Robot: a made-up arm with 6 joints. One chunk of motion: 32 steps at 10 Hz.
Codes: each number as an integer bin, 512 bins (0 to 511) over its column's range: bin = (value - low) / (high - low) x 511, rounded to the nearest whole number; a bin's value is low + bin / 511 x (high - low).
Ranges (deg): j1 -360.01..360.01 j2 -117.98..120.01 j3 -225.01..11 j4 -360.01..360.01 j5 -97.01..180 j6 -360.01..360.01
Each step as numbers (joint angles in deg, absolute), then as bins.
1 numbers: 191.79 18.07 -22.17 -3.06 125.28 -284.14
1 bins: 392 292 439 253 410 54
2 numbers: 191.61 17.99 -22.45 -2.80 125.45 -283.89
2 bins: 391 292 439 254 410 54
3 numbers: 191.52 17.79 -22.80 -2.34 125.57 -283.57
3 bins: 391 292 438 254 411 54
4 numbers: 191.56 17.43 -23.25 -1.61 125.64 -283.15
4 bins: 391 291 437 254 411 55
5 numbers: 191.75 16.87 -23.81 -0.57 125.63 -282.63
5 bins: 392 290 436 255 411 55
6 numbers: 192.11 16.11 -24.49 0.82 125.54 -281.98
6 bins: 392 288 434 256 411 55
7 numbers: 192.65 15.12 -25.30 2.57 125.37 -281.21
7 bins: 392 286 432 257 410 56
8 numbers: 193.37 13.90 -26.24 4.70 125.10 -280.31
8 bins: 393 283 430 259 410 57
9 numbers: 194.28 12.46 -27.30 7.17 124.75 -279.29
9 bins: 393 280 428 261 409 57
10 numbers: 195.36 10.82 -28.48 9.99 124.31 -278.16
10 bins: 394 277 426 263 408 58
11 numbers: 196.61 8.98 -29.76 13.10 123.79 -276.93
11 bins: 395 273 423 265 407 59
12 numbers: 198.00 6.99 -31.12 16.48 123.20 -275.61
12 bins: 396 268 420 267 406 60
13 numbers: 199.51 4.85 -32.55 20.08 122.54 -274.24
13 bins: 397 264 417 270 405 61
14 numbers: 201.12 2.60 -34.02 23.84 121.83 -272.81
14 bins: 398 259 414 272 404 62
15 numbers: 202.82 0.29 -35.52 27.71 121.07 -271.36
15 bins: 399 254 410 275 402 63
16 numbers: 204.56 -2.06 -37.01 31.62 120.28 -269.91
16 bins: 401 249 407 278 401 64
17 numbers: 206.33 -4.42 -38.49 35.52 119.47 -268.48
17 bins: 402 244 404 281 399 65
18 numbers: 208.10 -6.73 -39.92 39.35 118.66 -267.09
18 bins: 403 239 401 283 398 66
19 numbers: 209.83 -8.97 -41.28 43.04 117.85 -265.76
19 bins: 404 234 398 286 396 67
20 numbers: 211.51 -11.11 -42.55 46.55 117.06 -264.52
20 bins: 406 229 395 289 395 68
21 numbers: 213.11 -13.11 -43.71 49.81 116.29 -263.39
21 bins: 407 225 393 291 393 69
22 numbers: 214.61 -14.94 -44.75 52.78 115.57 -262.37
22 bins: 408 221 390 293 392 69
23 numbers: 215.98 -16.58 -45.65 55.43 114.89 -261.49
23 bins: 409 218 388 295 391 70
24 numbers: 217.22 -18.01 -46.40 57.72 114.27 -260.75
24 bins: 410 215 387 296 390 70
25 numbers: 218.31 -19.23 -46.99 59.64 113.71 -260.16
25 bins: 410 212 385 298 389 71
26 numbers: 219.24 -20.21 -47.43 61.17 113.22 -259.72
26 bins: 411 210 384 299 388 71
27 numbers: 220.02 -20.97 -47.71 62.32 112.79 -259.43
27 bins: 412 208 384 300 387 71
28 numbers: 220.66 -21.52 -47.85 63.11 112.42 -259.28
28 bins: 412 207 384 300 386 71
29 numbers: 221.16 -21.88 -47.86 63.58 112.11 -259.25
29 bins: 412 206 384 301 386 72
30 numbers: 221.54 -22.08 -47.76 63.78 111.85 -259.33
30 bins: 413 206 384 301 385 71
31 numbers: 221.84 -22.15 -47.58 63.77 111.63 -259.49
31 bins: 413 206 384 301 385 71
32 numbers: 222.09 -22.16 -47.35 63.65 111.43 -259.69
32 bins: 413 206 385 301 385 71
